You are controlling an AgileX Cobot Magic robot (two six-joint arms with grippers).
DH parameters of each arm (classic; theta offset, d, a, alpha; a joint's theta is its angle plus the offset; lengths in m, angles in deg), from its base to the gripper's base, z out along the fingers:
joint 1: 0 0.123 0 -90
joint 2: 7.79 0 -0.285 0
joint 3: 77.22 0 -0.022 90
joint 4: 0 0.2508 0 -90
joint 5: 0 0 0.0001 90
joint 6: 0 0.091 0 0
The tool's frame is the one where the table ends.
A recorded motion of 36 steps. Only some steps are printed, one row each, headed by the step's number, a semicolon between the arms.
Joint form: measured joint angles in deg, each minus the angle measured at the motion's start. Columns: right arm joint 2, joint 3, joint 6, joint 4, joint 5, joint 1; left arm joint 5, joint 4, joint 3, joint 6, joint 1, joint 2.
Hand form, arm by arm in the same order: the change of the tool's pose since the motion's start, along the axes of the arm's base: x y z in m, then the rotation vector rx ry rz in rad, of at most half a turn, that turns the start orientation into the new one. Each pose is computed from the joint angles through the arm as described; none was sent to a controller.
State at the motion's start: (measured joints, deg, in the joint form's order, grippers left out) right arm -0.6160 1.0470 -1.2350 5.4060 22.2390 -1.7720; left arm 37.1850 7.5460 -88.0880 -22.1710 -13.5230 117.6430
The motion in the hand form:
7: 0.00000 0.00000 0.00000 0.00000 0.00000 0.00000; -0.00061 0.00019 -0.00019 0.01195 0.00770 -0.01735
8: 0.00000 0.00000 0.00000 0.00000 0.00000 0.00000; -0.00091 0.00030 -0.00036 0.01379 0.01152 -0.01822
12: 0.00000 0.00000 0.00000 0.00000 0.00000 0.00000; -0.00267 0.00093 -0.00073 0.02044 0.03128 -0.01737
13: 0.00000 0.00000 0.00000 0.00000 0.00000 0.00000; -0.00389 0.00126 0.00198 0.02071 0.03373 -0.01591
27: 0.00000 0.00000 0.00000 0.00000 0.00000 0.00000; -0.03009 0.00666 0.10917 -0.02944 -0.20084 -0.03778
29: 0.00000 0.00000 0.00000 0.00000 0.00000 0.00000; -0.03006 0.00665 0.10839 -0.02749 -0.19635 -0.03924
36: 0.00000 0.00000 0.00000 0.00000 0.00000 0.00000; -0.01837 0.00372 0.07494 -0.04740 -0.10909 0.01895
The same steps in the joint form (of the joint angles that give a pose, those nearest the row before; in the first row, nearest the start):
7: 0.00 0.00 0.00 0.00 0.00 0.00; 0.54 -0.05 -0.04 1.23 0.00 0.00
8: 0.00 0.00 0.00 0.00 0.00 0.00; 0.77 -0.05 -0.04 1.32 0.00 0.00
12: 0.00 0.00 0.00 0.00 0.00 0.00; 2.03 -0.05 -0.04 1.42 0.00 -0.07
13: 0.00 0.00 0.00 0.00 0.00 0.00; 2.57 -0.10 -0.04 1.42 0.00 -0.47
27: 0.00 0.00 0.00 0.00 0.00 0.00; 3.58 -1.11 -1.63 3.52 0.00 -13.78
29: 0.00 0.00 0.00 0.00 0.00 0.00; 3.77 -1.14 -1.63 3.65 0.00 -13.70
36: 0.00 0.00 0.00 0.00 0.00 0.00; 4.16 -1.30 -1.63 -0.22 0.00 -9.20

